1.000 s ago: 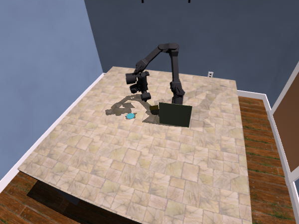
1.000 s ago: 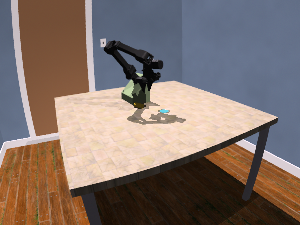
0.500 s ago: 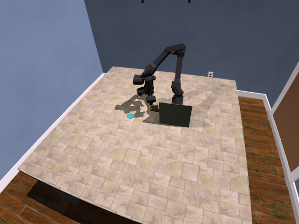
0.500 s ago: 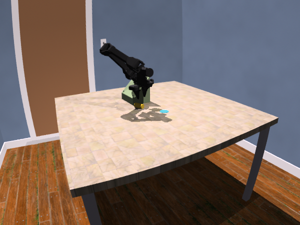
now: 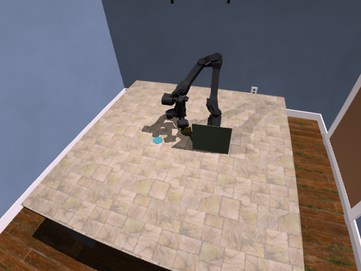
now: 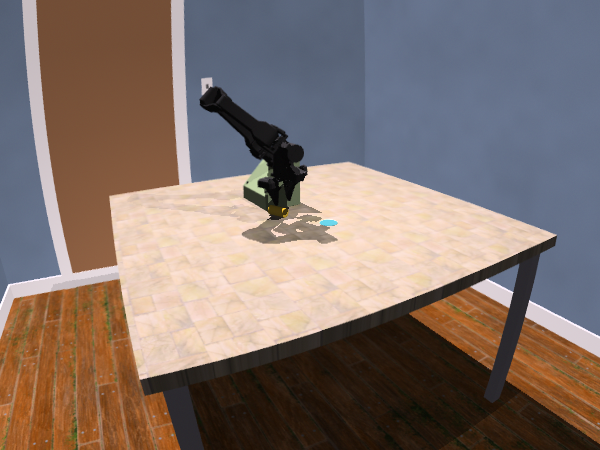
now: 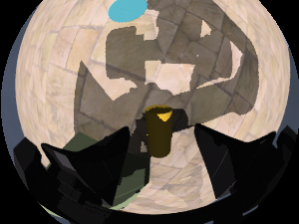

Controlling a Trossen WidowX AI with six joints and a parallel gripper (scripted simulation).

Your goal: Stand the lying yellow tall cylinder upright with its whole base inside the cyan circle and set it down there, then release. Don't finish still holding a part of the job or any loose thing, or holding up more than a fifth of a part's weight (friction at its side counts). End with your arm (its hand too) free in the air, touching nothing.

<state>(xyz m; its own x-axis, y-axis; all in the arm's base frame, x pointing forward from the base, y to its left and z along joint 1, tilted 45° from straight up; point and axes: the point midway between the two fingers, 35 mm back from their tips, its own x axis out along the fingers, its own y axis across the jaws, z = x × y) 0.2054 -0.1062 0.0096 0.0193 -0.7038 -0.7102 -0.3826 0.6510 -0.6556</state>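
The yellow tall cylinder is 7 cm below my hand, 2 cm behind it and 1 cm to the right of it. Also, from my hand: cyan circle (13 cm ahead, 10 cm to the left, 8 cm below).
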